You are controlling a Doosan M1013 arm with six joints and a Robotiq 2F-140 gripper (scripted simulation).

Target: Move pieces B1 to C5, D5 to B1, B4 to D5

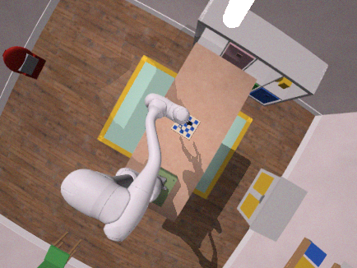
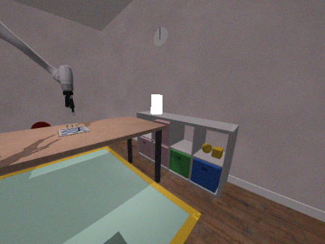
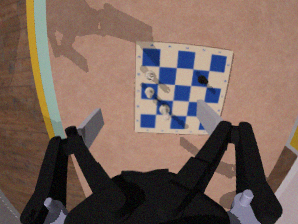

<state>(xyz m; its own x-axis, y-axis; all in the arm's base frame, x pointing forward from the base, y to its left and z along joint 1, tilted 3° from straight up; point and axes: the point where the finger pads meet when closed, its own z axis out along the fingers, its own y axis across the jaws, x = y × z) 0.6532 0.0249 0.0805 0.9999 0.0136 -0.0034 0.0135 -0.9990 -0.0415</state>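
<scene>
Right now my hand is 140 mm above the chessboard, 80 mm to the left of it and 10 mm past it. From my hand the other things lie so: dark chess piece: 120 mm to the right, 120 mm below, 20 mm ahead.
</scene>
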